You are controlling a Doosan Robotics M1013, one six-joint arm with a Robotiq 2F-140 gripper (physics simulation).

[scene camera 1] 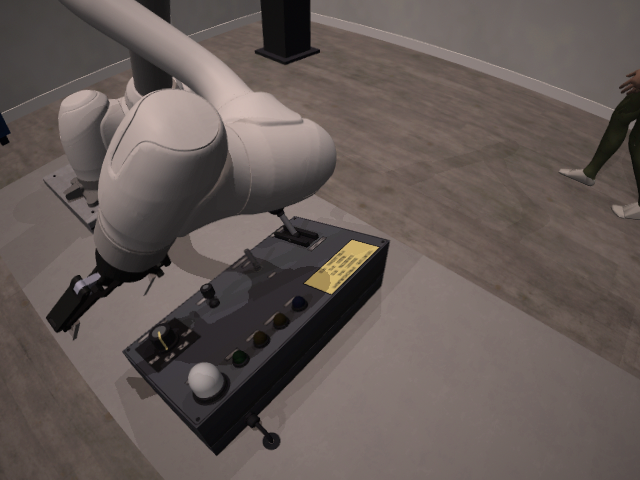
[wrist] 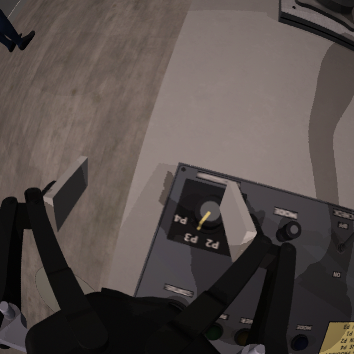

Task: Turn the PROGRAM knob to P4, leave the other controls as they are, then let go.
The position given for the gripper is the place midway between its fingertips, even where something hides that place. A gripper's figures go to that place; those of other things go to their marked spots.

Labels:
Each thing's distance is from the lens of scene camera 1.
gripper (scene camera 1: 105, 308): 0.71 m
control panel (scene camera 1: 234, 356): 0.68 m

